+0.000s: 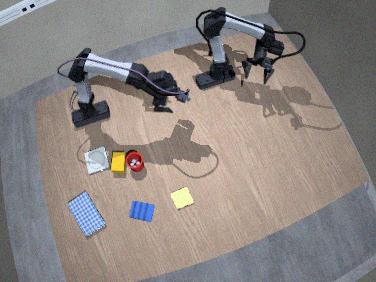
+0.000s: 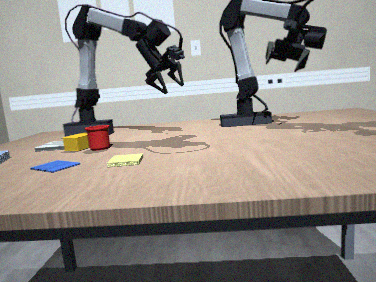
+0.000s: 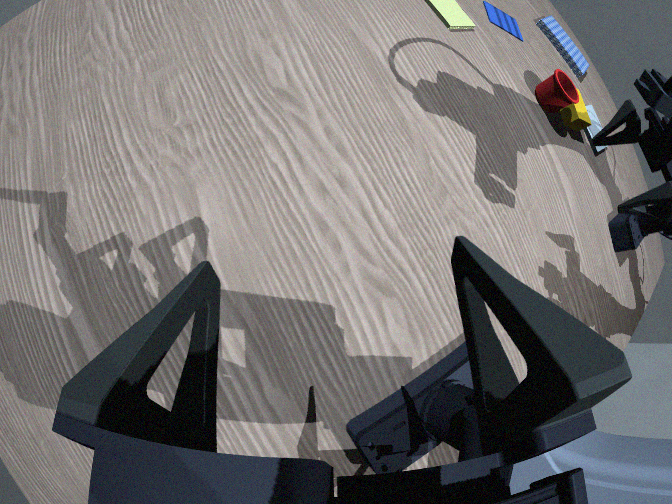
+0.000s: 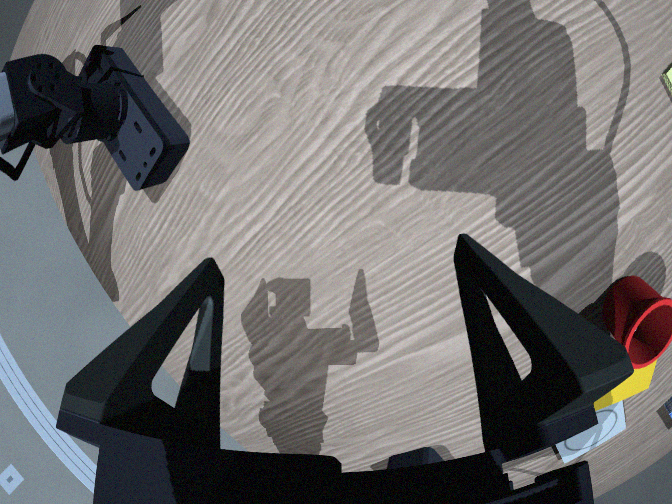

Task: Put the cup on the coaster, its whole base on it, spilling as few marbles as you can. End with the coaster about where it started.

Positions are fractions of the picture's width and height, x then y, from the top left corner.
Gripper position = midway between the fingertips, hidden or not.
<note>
In view: my left gripper (image 2: 0.75, 0.24), my right gripper (image 2: 0.47, 0.32) and a red cup (image 3: 0.82, 0.19).
My left gripper shows as well in image 3 (image 3: 0.49, 0.52). My right gripper shows as well in image 3 (image 3: 0.90, 0.34) and in image 4 (image 4: 0.50, 0.51).
</note>
